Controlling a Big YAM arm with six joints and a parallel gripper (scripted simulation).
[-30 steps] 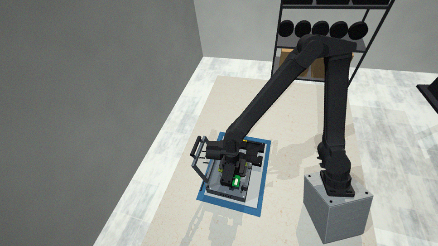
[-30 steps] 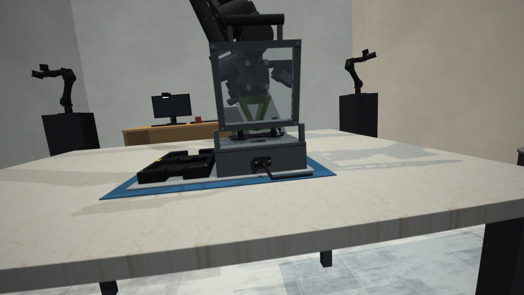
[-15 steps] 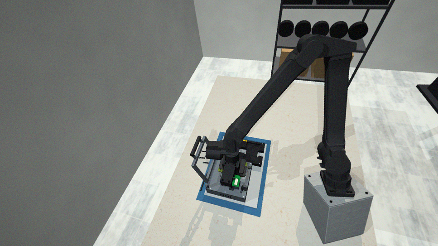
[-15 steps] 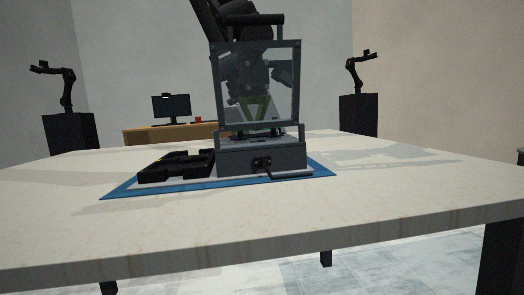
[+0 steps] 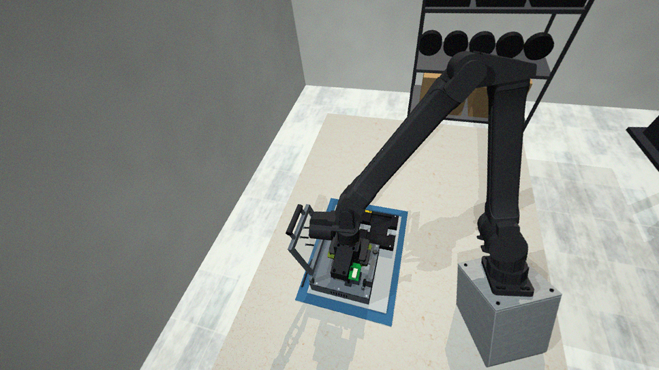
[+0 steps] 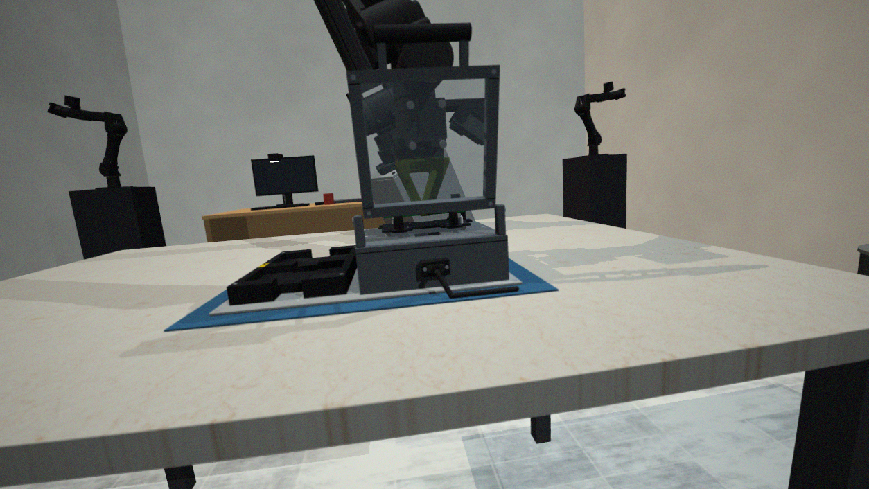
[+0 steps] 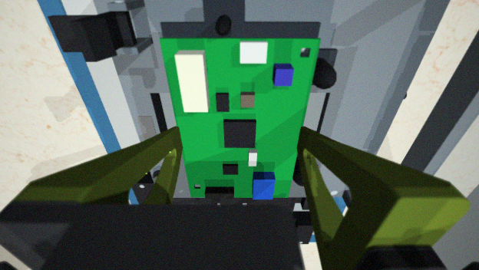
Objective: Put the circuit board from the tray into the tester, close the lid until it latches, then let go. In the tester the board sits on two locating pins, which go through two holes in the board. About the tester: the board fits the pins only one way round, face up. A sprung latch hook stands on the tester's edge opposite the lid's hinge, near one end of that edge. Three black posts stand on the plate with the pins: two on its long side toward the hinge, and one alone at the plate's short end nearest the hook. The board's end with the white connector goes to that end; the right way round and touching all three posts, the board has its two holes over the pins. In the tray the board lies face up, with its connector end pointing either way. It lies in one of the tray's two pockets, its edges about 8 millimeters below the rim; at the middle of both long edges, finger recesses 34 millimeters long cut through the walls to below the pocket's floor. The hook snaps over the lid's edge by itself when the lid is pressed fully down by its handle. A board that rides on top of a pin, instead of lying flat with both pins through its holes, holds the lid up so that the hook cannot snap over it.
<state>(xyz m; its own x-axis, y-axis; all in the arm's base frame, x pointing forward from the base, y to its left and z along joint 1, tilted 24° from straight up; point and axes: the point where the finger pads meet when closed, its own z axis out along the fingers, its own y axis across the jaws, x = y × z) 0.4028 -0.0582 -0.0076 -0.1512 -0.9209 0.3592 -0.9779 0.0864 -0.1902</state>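
Right now my hand is right at the green circuit board. The rest, counted from my hand: latch hook: 70 mm to the left, 50 mm behind; then dark plate: 20 mm below, 10 mm to the left, 10 mm ahead; then clear lid: 120 mm ahead, 90 mm above, 20 mm to the right.
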